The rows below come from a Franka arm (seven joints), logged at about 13 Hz.
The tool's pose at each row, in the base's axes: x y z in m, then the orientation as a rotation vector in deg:
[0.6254 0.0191 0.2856 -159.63 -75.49 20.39]
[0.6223 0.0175 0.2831 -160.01 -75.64 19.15]
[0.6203 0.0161 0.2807 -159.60 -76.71 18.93]
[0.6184 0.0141 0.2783 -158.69 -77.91 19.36]
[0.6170 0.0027 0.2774 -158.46 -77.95 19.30]
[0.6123 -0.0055 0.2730 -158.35 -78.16 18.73]
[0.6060 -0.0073 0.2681 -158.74 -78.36 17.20]
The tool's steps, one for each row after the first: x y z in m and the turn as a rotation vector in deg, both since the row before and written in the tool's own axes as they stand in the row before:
[-0.0027 -0.0010 0.0032 -0.59 0.63 0.03]
[-0.0019 -0.0003 0.0028 -0.19 0.06 -0.73]
[-0.0023 0.0001 0.0029 0.27 -0.22 -0.97]
[-0.0096 0.0060 0.0019 0.15 0.10 -0.11]
[-0.0085 0.0020 0.0058 -0.12 0.35 -0.17]
[-0.0043 -0.0032 0.0062 -0.70 0.78 0.00]

